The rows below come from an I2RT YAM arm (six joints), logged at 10 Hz.
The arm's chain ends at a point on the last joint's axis. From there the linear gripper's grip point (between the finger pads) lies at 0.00 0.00 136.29 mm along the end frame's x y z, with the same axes.
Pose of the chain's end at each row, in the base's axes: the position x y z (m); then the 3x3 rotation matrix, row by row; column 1 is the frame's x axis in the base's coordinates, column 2 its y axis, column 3 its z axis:
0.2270 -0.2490 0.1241; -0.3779 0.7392 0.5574; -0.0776 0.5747 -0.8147; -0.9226 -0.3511 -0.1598
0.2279 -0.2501 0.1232; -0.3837 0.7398 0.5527; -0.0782 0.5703 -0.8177; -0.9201 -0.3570 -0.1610
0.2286 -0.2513 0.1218; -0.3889 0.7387 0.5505; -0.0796 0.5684 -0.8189; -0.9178 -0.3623 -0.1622
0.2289 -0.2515 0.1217; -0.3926 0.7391 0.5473; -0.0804 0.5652 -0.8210; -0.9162 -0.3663 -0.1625
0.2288 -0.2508 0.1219; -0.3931 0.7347 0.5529; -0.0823 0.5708 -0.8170; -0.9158 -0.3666 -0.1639
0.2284 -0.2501 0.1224; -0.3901 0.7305 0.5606; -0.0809 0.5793 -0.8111; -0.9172 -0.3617 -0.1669
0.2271 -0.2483 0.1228; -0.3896 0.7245 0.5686; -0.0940 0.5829 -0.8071; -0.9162 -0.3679 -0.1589
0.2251 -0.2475 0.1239; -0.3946 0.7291 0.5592; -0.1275 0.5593 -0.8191; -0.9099 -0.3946 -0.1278
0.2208 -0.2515 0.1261; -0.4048 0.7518 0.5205; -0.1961 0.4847 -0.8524; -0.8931 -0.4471 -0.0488
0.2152 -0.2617 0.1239; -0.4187 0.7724 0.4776; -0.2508 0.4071 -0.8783; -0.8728 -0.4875 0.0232
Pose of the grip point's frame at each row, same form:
0.3030 -0.3600 0.1023; -0.3779 0.7392 0.5574; -0.0776 0.5747 -0.8147; -0.9226 -0.3511 -0.1598
0.3032 -0.3615 0.1013; -0.3837 0.7398 0.5527; -0.0782 0.5703 -0.8177; -0.9201 -0.3570 -0.1610
0.3036 -0.3629 0.0997; -0.3889 0.7387 0.5505; -0.0796 0.5684 -0.8189; -0.9178 -0.3623 -0.1622
0.3035 -0.3634 0.0996; -0.3926 0.7391 0.5473; -0.0804 0.5652 -0.8210; -0.9162 -0.3663 -0.1625
0.3042 -0.3621 0.0996; -0.3931 0.7347 0.5529; -0.0823 0.5708 -0.8170; -0.9158 -0.3666 -0.1639
0.3048 -0.3606 0.0997; -0.3901 0.7305 0.5606; -0.0809 0.5793 -0.8111; -0.9172 -0.3617 -0.1669
0.3046 -0.3583 0.1011; -0.3896 0.7245 0.5686; -0.0940 0.5829 -0.8071; -0.9162 -0.3679 -0.1589
0.3013 -0.3591 0.1065; -0.3946 0.7291 0.5592; -0.1275 0.5593 -0.8191; -0.9099 -0.3946 -0.1278
0.2917 -0.3677 0.1194; -0.4048 0.7518 0.5205; -0.1961 0.4847 -0.8524; -0.8931 -0.4471 -0.0488
0.2803 -0.3814 0.1271; -0.4187 0.7724 0.4776; -0.2508 0.4071 -0.8783; -0.8728 -0.4875 0.0232

